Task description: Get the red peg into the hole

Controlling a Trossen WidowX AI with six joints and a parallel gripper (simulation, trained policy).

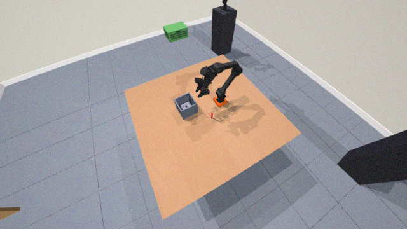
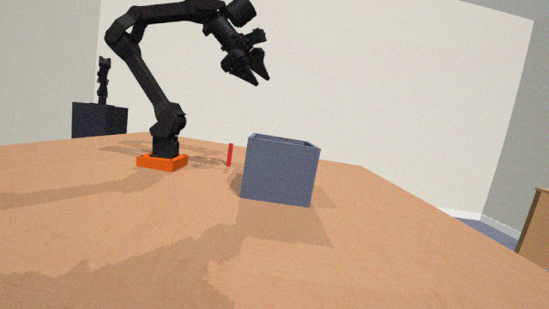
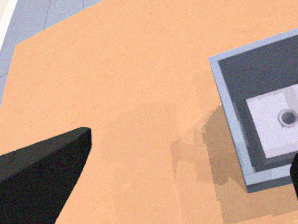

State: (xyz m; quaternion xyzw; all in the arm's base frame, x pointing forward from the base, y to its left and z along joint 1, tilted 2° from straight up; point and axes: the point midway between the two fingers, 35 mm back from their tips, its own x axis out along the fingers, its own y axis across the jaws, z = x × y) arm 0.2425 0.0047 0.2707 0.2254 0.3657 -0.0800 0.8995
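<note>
Right now the red peg is 24 cm below my gripper tip, 11 cm to the left of it and 8 cm behind it.
</note>
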